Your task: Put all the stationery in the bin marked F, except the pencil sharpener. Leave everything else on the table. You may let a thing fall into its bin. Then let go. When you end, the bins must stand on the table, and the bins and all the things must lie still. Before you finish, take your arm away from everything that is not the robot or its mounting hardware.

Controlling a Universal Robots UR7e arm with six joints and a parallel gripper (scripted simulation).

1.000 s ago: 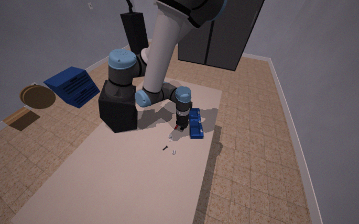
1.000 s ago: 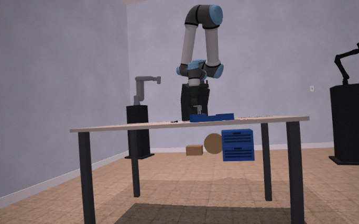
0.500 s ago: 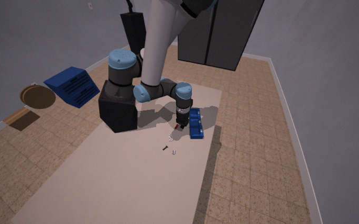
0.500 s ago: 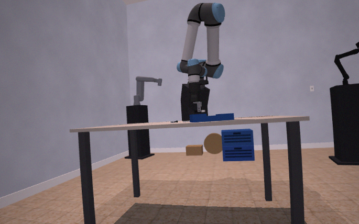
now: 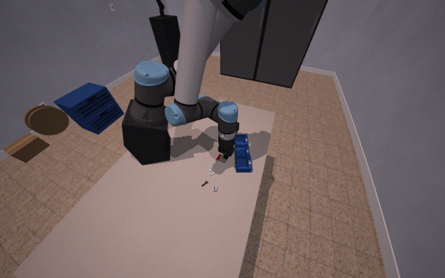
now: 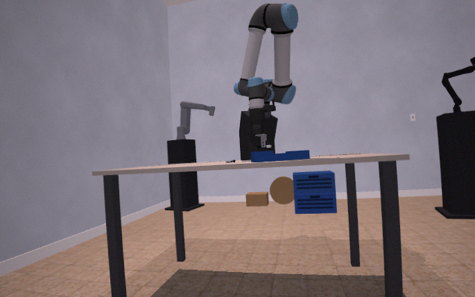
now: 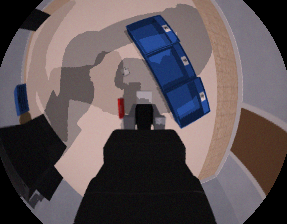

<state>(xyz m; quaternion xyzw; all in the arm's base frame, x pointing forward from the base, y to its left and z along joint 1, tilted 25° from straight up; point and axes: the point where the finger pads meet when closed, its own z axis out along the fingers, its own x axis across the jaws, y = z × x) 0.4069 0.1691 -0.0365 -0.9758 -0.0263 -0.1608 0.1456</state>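
My hand is 5 cm short of the blue bin, 9 cm to the right of it and 6 cm above it. Also, from my hand: tiny white piece 5 cm behind, 7 cm to the left, 8 cm below; then black block 1 cm to the left, 1 cm below; then red item 5 cm behind, 2 cm to the right, 8 cm below.
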